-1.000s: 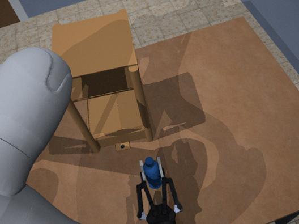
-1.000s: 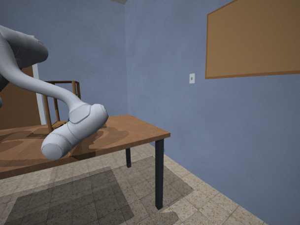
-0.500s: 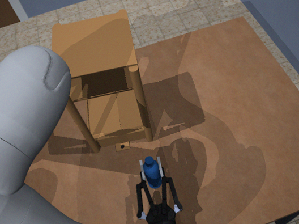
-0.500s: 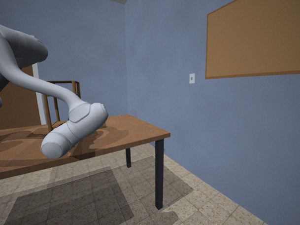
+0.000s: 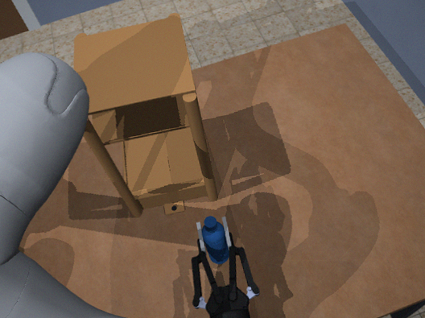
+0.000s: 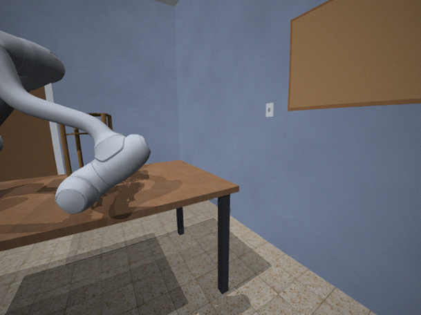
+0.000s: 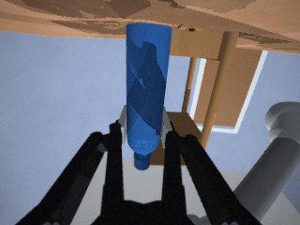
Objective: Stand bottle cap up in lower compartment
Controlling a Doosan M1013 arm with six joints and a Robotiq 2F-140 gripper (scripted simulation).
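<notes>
The wooden shelving unit is 28 cm to the left of my hand, 8 cm behind it and 6 cm above it. From my hand the other things lie so: blue bottle: 1 cm above.
</notes>
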